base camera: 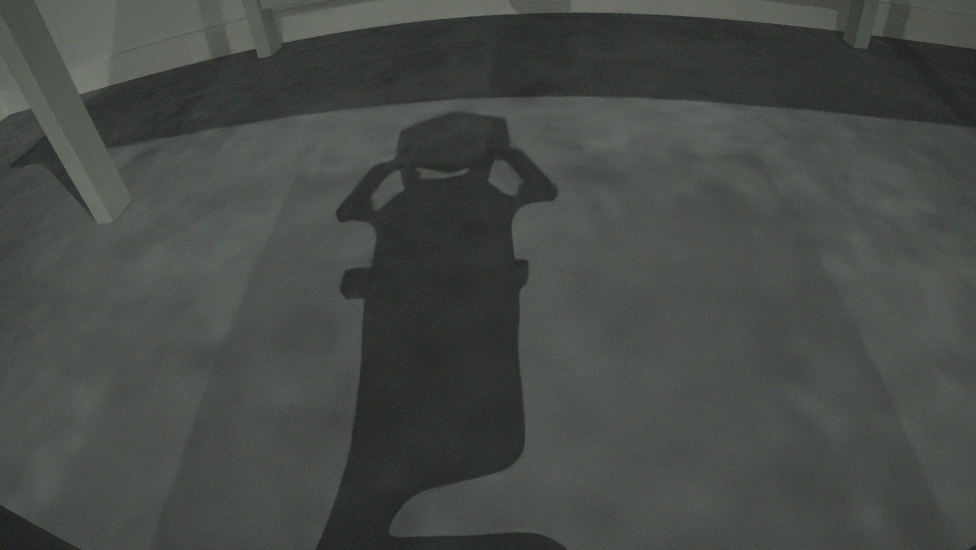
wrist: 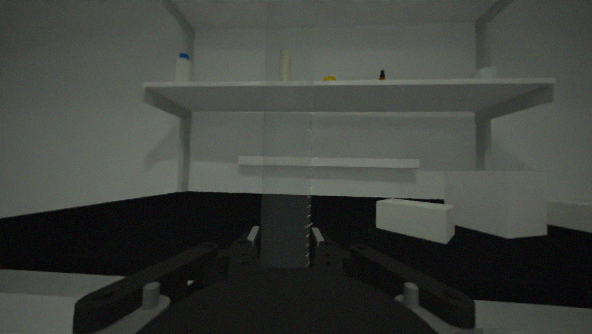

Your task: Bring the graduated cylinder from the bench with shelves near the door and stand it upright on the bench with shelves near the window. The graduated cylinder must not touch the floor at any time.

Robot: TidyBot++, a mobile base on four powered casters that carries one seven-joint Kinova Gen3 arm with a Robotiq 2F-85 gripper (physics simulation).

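Places are measured from the arm's base along level axes (x ahead, y left, z up), in centimetres.
Pixels of known places: gripper, fingertip midpoint: [wrist: 285, 238].
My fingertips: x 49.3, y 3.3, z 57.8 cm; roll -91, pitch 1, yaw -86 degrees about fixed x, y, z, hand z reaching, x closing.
Behind a point stands the place of what it marks.
The graduated cylinder [wrist: 286, 230] @(x 47.5, y 3.1, z 59.0 cm) is a clear, see-through upright tube with white tick marks along its right side in the wrist view. My gripper [wrist: 285, 238] @(x 49.3, y 3.3, z 57.8 cm) is shut on it, one fingertip at each side. The cylinder's upper part reaches up across the view of the shelf, and its foot is hidden behind the gripper body. The bench with shelves has a black top [wrist: 125, 235] @(x 66.3, y 32.1, z 51.7 cm) and a long white shelf [wrist: 350, 95] @(x 110.4, y -18.7, z 95.5 cm) above it. I cannot tell whether the cylinder's foot touches the bench top. The gripper itself does not show in the base camera view; its shadow lies on the floor.
A small white box [wrist: 412, 219] @(x 69.9, y -19.9, z 54.9 cm) and a larger pale box [wrist: 495, 202] @(x 72.1, y -37.8, z 58.3 cm) stand on the right of the bench top. A blue-capped bottle [wrist: 183, 69] @(x 114.3, y 53.0, z 107.0 cm), a pale cylinder [wrist: 285, 65] and a small dark-topped bottle [wrist: 382, 75] @(x 110.5, y -31.7, z 104.2 cm) stand on the shelf. A bench leg [base camera: 64, 116] @(x 65.1, y 61.7, z -21.5 cm) stands at the left.
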